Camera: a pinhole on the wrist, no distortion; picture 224 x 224 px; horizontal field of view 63.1 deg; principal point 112.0 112.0 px. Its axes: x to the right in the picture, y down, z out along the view. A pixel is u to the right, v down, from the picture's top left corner.
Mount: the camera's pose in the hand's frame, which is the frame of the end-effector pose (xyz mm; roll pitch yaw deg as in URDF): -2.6 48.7 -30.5 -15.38 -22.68 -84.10
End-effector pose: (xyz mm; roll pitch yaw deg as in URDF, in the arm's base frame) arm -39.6 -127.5 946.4 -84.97 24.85 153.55
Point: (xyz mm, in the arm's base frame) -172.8 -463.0 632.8
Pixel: 70 118
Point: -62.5 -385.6 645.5
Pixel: 25 102
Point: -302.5 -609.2 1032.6
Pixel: outside the picture
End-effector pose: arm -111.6 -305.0 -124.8 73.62 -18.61 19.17
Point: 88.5 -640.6 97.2
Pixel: 181 126
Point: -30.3 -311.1 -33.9
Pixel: outside the picture
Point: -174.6 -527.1 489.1
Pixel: 14 104
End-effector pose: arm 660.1 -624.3 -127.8 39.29 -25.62 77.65
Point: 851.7 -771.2 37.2
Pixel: outside the picture
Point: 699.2 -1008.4 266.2
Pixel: 116 8
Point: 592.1 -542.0 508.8
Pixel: 66 184
